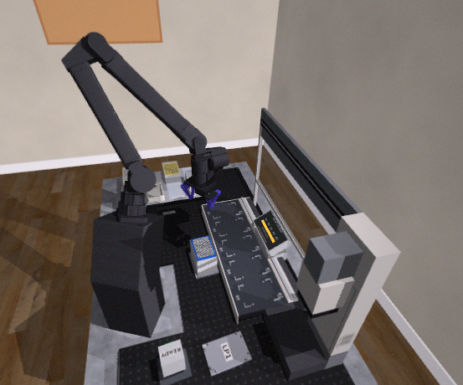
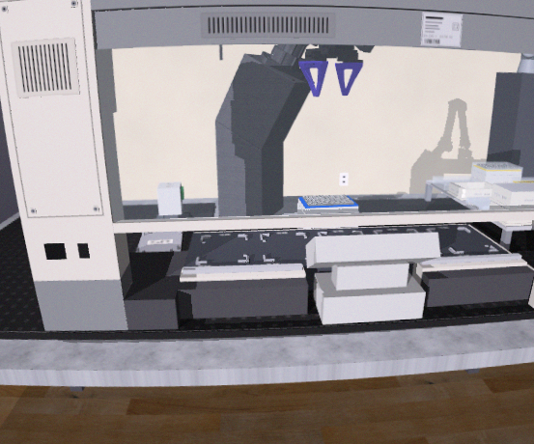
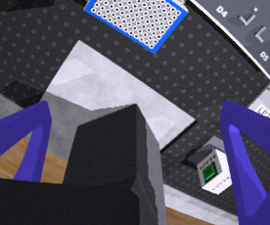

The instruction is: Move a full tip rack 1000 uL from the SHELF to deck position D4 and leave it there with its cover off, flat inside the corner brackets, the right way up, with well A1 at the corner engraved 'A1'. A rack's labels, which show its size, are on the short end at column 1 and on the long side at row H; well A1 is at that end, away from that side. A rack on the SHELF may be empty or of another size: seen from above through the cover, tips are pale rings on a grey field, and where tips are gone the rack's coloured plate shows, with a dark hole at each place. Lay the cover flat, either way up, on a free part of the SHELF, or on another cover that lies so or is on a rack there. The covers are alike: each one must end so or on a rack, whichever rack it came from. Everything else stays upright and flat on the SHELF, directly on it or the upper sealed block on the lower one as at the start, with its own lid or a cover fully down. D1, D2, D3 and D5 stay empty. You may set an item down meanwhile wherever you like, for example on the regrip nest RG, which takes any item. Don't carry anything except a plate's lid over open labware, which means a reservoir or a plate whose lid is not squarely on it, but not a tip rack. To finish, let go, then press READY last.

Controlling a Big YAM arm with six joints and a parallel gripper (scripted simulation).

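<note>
Now: hand 270 mm above the tip rack, 10 mm to the left of it and 10 mm short of it. Round my hand: shelf label (380 mm to the left, 350 mm below, 100 mm behind); ready block (360 mm to the right, 270 mm below, 190 mm behind); regrip nest RG (350 mm below).
</note>
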